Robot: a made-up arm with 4 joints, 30 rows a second.
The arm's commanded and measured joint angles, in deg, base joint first. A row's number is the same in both.
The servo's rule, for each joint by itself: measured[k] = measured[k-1] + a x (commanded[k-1-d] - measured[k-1]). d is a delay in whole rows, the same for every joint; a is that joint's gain. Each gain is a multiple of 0.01, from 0.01 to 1. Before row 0 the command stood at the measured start. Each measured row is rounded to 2 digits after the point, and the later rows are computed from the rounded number. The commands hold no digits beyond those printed.
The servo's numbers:
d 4
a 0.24 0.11 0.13 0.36
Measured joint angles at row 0:
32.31 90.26 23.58 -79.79
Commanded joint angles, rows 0 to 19:
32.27 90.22 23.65 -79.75
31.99 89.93 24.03 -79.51
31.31 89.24 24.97 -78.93
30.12 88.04 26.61 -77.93
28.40 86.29 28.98 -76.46
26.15 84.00 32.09 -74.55
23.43 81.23 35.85 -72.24
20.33 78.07 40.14 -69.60
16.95 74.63 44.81 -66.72
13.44 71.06 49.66 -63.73
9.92 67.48 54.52 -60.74
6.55 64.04 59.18 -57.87
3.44 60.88 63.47 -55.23
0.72 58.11 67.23 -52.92
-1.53 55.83 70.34 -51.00
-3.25 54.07 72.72 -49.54
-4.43 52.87 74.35 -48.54
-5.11 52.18 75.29 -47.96
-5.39 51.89 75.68 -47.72
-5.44 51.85 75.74 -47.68
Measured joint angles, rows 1 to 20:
32.31 90.26 23.58 -79.79
32.31 90.26 23.58 -79.79
32.31 90.26 23.58 -79.79
32.31 90.26 23.58 -79.79
32.30 90.26 23.59 -79.78
32.23 90.22 23.65 -79.68
32.01 90.11 23.82 -79.41
31.56 89.88 24.18 -78.88
30.80 89.49 24.80 -78.01
29.68 88.89 25.75 -76.76
28.18 88.05 27.06 -75.13
26.30 86.95 28.76 -73.14
24.06 85.59 30.85 -70.83
21.51 83.99 33.30 -68.27
18.73 82.17 36.06 -65.56
15.81 80.18 39.07 -62.79
12.84 78.06 42.24 -60.07
9.93 75.87 45.49 -57.50
7.18 73.67 48.72 -55.16
4.68 71.51 51.84 -53.14

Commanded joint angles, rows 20 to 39:
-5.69 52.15 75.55 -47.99
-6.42 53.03 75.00 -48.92
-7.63 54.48 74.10 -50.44
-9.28 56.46 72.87 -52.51
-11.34 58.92 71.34 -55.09
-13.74 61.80 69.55 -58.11
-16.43 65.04 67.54 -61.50
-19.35 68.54 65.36 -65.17
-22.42 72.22 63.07 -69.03
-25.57 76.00 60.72 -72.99
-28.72 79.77 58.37 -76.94
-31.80 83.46 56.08 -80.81
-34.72 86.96 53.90 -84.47
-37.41 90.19 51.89 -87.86
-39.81 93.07 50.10 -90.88
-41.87 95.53 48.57 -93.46
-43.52 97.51 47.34 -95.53
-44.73 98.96 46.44 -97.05
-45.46 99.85 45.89 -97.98
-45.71 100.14 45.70 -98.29
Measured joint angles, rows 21 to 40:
2.49 69.46 54.77 -51.48
0.67 67.56 57.44 -50.21
-0.78 65.84 59.81 -49.31
-1.90 64.30 61.88 -48.72
-2.81 62.96 63.66 -48.46
-3.68 61.87 65.13 -48.63
-4.63 61.06 66.30 -49.28
-5.75 60.55 67.15 -50.44
-7.09 60.37 67.69 -52.11
-8.69 60.53 67.93 -54.27
-10.55 61.03 67.88 -56.87
-12.66 61.86 67.55 -59.86
-15.00 63.00 66.97 -63.16
-17.54 64.43 66.16 -66.70
-20.22 66.12 65.15 -70.39
-23.00 68.03 63.97 -74.14
-25.81 70.11 62.66 -77.86
-28.59 72.32 61.26 -81.46
-31.28 74.60 59.81 -84.85
-33.82 76.90 58.35 -87.95

